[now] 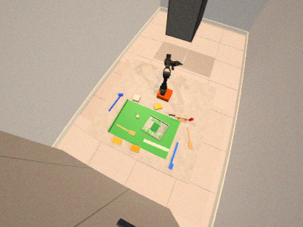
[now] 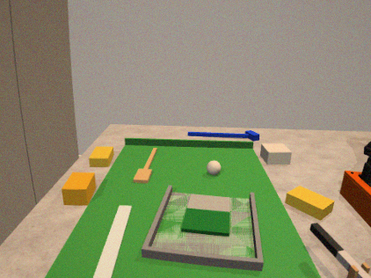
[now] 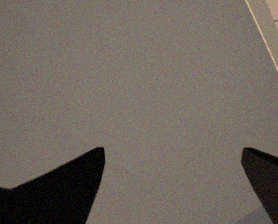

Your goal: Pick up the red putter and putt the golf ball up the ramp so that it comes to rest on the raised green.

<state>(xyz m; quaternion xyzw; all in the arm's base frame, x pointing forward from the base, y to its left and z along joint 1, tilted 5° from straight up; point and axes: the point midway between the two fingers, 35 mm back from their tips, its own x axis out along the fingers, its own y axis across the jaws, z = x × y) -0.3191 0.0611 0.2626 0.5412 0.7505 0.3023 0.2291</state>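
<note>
The red putter is 550 mm ahead of my gripper tip, 240 mm to the left of it and 240 mm below it. Round my gripper tip: white bar (970 mm ahead, 100 mm to the left, 290 mm below); then white golf ball (760 mm ahead, 240 mm to the right, 270 mm below); then blue putter (690 mm ahead, 600 mm to the right, 280 mm below).
</note>
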